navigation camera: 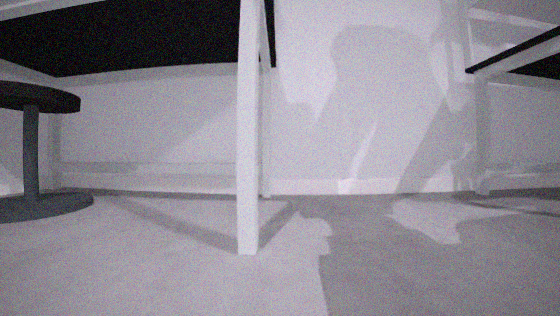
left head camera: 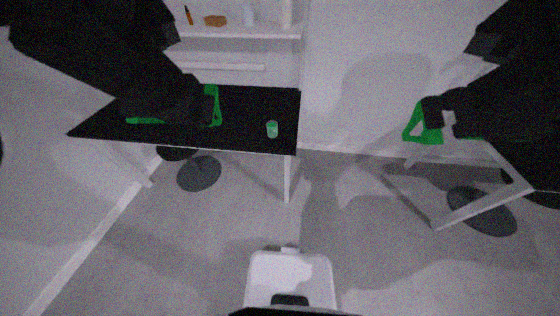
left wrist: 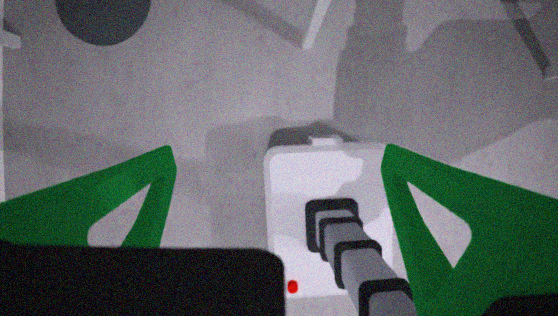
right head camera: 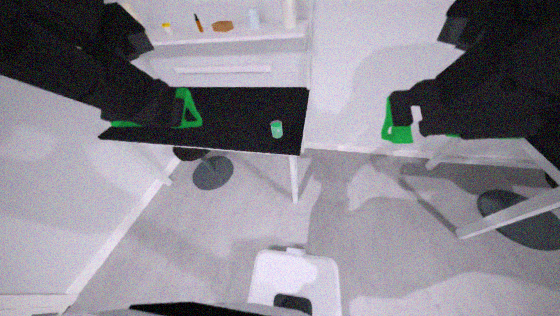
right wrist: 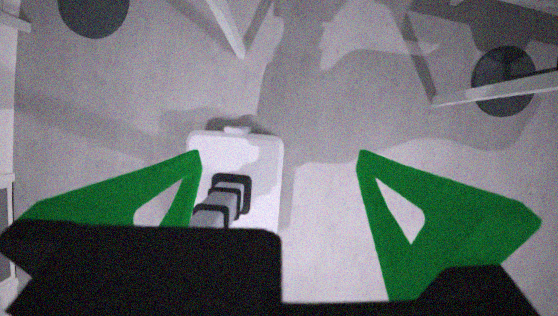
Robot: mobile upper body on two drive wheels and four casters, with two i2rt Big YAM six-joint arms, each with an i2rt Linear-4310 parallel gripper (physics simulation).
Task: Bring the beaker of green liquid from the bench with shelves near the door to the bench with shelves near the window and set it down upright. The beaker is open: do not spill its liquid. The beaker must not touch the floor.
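A small clear beaker of green liquid [left head camera: 272,129] [right head camera: 276,129] stands upright near the right front corner of a black bench top [left head camera: 245,137] [right head camera: 240,107] with shelves behind it. My left gripper [left head camera: 172,121] [right head camera: 155,125] [left wrist: 278,156] is open and empty. It appears left of the beaker in the head views, and the left wrist view shows floor and my base below it. My right gripper [left head camera: 452,140] [right head camera: 427,137] [right wrist: 279,158] is open and empty, well right of the beaker. The beaker does not show in the wrist views. The window and door do not show.
The shelf [left head camera: 240,35] [right head camera: 230,42] holds several items. A stool [left head camera: 199,173] [right head camera: 213,173] [navigation camera: 31,150] stands at the left. A bench leg [left head camera: 287,177] [right head camera: 294,177] [navigation camera: 248,150] stands ahead. Another bench's white frame [left head camera: 482,209] [right head camera: 510,212] is at the right, with a stool base [right wrist: 502,97] beneath.
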